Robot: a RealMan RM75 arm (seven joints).
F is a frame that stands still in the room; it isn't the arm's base.
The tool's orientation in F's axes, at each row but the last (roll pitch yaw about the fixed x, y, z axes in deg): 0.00 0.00 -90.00; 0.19 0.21 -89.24; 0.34 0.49 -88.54; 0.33 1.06 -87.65; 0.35 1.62 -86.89; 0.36 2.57 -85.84; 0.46 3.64 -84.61; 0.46 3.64 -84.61; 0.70 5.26 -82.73; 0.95 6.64 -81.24; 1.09 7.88 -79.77; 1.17 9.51 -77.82; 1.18 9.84 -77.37
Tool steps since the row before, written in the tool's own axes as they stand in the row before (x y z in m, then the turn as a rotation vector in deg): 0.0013 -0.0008 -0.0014 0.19 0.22 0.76; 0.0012 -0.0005 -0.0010 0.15 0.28 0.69; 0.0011 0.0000 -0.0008 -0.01 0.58 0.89; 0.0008 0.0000 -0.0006 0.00 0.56 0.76; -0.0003 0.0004 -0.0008 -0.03 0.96 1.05; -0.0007 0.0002 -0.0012 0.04 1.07 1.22; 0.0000 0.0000 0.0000 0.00 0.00 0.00; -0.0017 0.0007 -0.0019 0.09 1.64 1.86; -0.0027 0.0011 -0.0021 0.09 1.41 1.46; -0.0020 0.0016 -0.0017 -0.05 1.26 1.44; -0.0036 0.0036 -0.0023 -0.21 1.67 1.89; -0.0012 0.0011 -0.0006 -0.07 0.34 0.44; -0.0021 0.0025 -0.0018 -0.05 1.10 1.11
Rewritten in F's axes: -0.0008 -0.0013 -0.0014 0.22 -0.19 0.76; -0.0005 -0.0012 -0.0010 0.28 -0.15 0.69; 0.0000 -0.0011 -0.0008 0.57 0.02 0.89; 0.0000 -0.0008 -0.0006 0.56 0.01 0.76; 0.0004 0.0003 -0.0008 0.95 0.05 1.06; 0.0002 0.0008 -0.0012 1.07 -0.02 1.22; 0.0000 0.0000 0.0000 0.00 0.00 0.00; 0.0005 0.0019 -0.0018 1.64 -0.06 1.86; 0.0008 0.0030 -0.0018 1.41 -0.05 1.46; 0.0013 0.0024 -0.0014 1.24 0.07 1.46; 0.0029 0.0045 -0.0017 1.62 0.24 1.93; 0.0008 0.0015 -0.0004 0.32 0.07 0.45; 0.0020 0.0029 -0.0014 1.08 0.09 1.12
